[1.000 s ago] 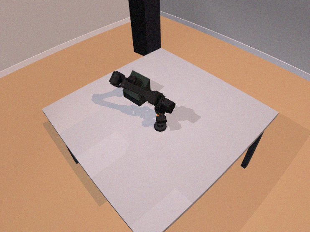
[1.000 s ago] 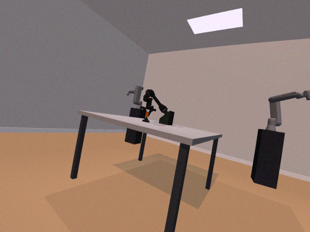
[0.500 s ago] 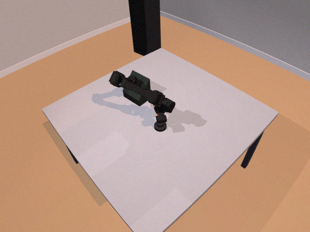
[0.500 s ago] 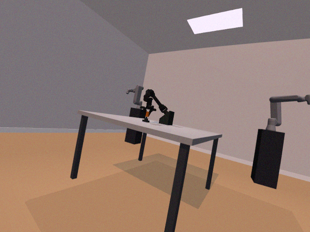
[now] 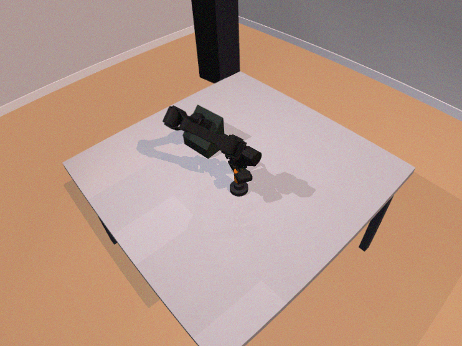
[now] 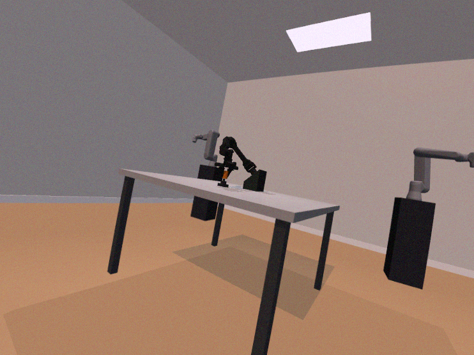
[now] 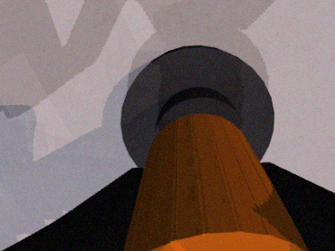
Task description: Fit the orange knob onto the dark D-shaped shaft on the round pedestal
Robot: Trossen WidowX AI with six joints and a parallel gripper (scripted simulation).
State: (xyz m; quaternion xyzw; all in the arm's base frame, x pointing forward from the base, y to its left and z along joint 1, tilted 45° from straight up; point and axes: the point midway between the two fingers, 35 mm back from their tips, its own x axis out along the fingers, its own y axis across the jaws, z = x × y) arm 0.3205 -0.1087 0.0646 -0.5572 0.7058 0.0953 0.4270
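My gripper tip is now 20 mm below the orange knob. Also, from my gripper tip: round dark pedestal 40 mm below.
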